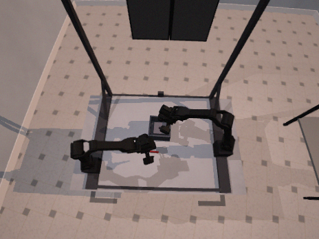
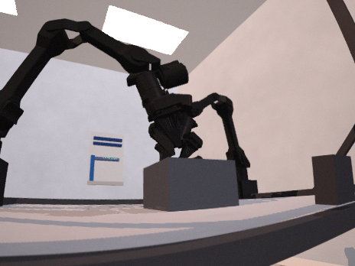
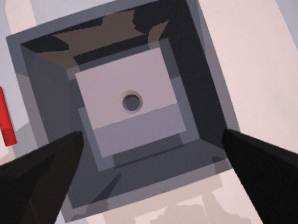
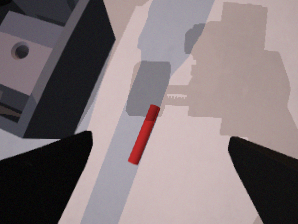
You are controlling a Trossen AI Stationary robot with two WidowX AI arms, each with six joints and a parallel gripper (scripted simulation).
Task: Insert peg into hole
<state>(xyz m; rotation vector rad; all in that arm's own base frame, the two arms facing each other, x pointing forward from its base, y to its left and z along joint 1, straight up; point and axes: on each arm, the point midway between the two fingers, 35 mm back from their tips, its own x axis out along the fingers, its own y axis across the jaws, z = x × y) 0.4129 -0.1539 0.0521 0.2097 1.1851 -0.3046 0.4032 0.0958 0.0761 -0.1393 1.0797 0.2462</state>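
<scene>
Now: right hand 150 mm above the red peg, 20 mm to the right of it and 20 mm past it. The rest, counted from my right hand: box 180 mm behind, 130 mm below, 90 mm to the left; then grey plate 180 mm behind, 110 mm below, 90 mm to the left.
</scene>
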